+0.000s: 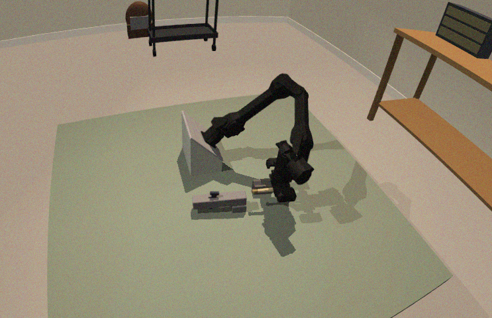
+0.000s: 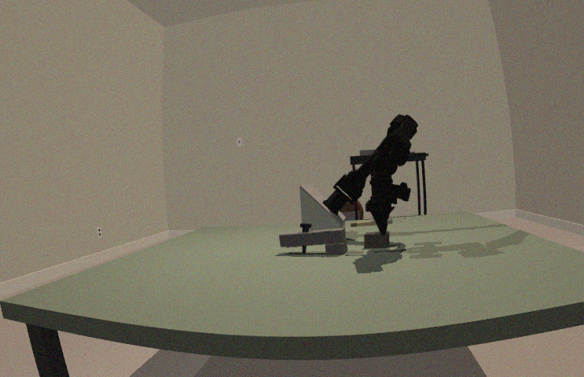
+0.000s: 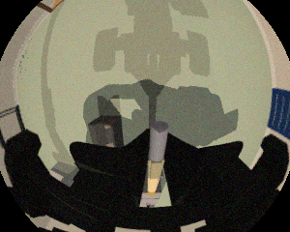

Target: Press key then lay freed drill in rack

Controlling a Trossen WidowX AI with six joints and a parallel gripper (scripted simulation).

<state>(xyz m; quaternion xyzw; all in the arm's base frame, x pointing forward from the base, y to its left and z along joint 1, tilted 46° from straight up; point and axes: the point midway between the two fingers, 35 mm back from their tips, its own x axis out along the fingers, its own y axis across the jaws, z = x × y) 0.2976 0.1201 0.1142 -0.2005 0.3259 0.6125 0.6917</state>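
Right now the drill is 40 mm to the right of my gripper tip, 30 mm above it and 10 mm behind it. From my gripper tip the other things lie so: rack (80 mm behind, 30 mm below, 20 mm to the right); grey block (190 mm to the right, 40 mm behind, 10 mm below); dark key (220 mm to the right, 40 mm behind).
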